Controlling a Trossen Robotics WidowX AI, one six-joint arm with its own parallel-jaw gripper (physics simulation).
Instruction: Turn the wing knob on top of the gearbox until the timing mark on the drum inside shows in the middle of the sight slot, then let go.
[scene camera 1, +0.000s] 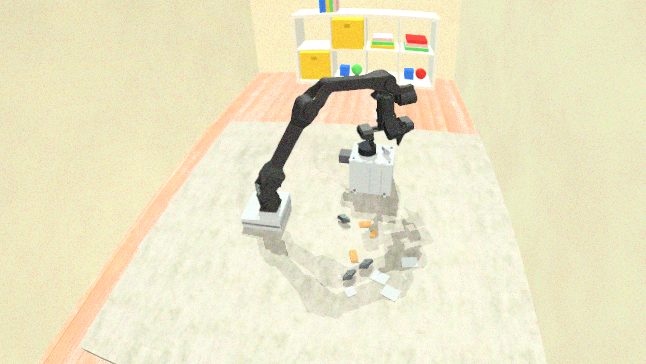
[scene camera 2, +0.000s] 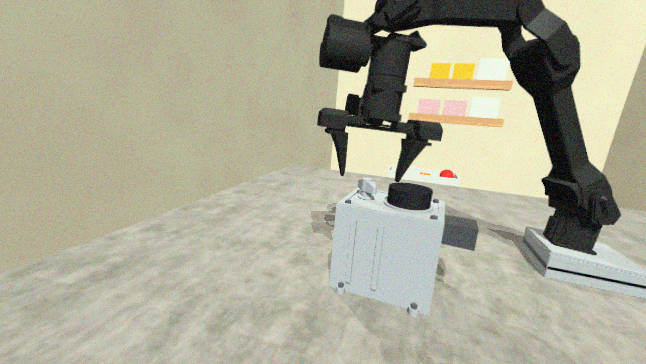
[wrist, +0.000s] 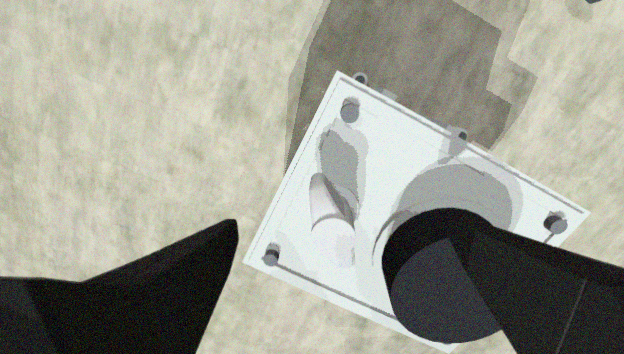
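Where they show: gripper, between the fingertips: (scene camera 1: 385, 147) (scene camera 2: 369, 178) (wrist: 343, 228); arm's base, origin of its link: (scene camera 1: 270, 205) (scene camera 2: 567, 243).
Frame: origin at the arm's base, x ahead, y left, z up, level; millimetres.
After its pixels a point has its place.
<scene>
The gearbox (scene camera 1: 371, 175) {x 314, y 164, z 39 mm} (scene camera 2: 387, 255) {x 305, y 288, z 26 mm} (wrist: 385, 130) {x 352, y 181, z 88 mm} is a pale upright box. The light grey wing knob (scene camera 1: 386, 150) {x 358, y 215, z 113 mm} (scene camera 2: 367, 187) {x 353, y 239, z 109 mm} (wrist: 333, 237) {x 357, y 227, z 120 mm} stands on its top, beside a wide black round cap (scene camera 1: 367, 148) {x 293, y 210, z 117 mm} (scene camera 2: 410, 196) {x 286, y 261, z 111 mm} (wrist: 435, 290) {x 301, y 232, z 117 mm}. My gripper (scene camera 1: 385, 142) {x 355, y 221, z 119 mm} (scene camera 2: 370, 178) {x 355, y 221, z 119 mm} (wrist: 343, 228) {x 355, y 221, z 119 mm} is open and empty and points down above the gearbox top. Its fingertips are apart on either side of the knob and higher than it; one finger overlaps the black cap in the wrist view. A dark hood (scene camera 1: 344, 156) {x 212, y 209, z 75 mm} (scene camera 2: 460, 232) {x 213, y 253, z 69 mm} juts from the gearbox's side. The drum and timing mark are hidden.
Orange pieces (scene camera 1: 365, 224) {x 316, y 8, z -42 mm}, dark grey pieces (scene camera 1: 343, 218) {x 244, y 6, z -23 mm} and pale flat pieces (scene camera 1: 390, 292) {x 424, y -239, z -45 mm} lie on the mat in front of the gearbox. The arm's white base (scene camera 1: 265, 217) {x 2, y -56, z -1 mm} (scene camera 2: 575, 267) {x 7, y 70, z -18 mm} stands to the hood's side. A white shelf unit (scene camera 1: 365, 13) is at the back.
</scene>
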